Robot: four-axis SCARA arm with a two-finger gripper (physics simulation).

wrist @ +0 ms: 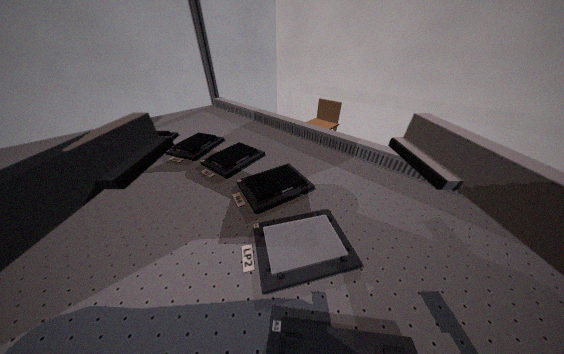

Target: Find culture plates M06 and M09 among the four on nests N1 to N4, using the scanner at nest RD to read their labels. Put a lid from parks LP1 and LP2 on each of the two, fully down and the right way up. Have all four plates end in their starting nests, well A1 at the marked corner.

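Frame: origin at the arm's base, x back, y up, z left, level; metres.
Where they show: gripper, fingertip midpoint: [281, 129].
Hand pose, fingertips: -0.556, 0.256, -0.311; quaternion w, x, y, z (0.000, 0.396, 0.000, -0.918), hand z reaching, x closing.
Note:
After its pixels a point has its place, as x, y, z.
My gripper [281, 129] @(-0.556, 0.256, -0.311) is open, with its two fingers wide apart at the left and right of the wrist view and no object between them. A pale, flat rectangular lid [305, 244] @(-0.627, 0.031, -0.301) lies on the dark park LP2 [310, 281] @(-0.592, 0.013, -0.338). Beyond it a black culture plate [276, 184] @(-0.700, 0.038, -0.159) sits on the nest labelled N4 [258, 208] @(-0.628, 0.024, -0.175). Two more black plates [234, 157] @(-0.703, 0.038, 0.022) [197, 143] @(-0.670, 0.039, 0.193) sit on nests farther back; their tags are too blurred to read surely. Part of another dark nest or plate [169, 134] @(-0.638, 0.029, 0.372) shows behind the left finger. The plate names M06 and M09 cannot be read.
A dark fixture [340, 336] @(-0.561, 0.031, -0.401) with an A1 mark is cut off by the bottom edge. The perforated deck [175, 280] @(-0.451, 0.013, -0.187) carries the nests. A slotted rail [300, 131] @(-1.004, 0.035, 0.009) runs along the far edge, with a post [202, 47] @(-1.007, 0.305, 0.687) at its corner. A wooden chair [329, 111] stands beyond.

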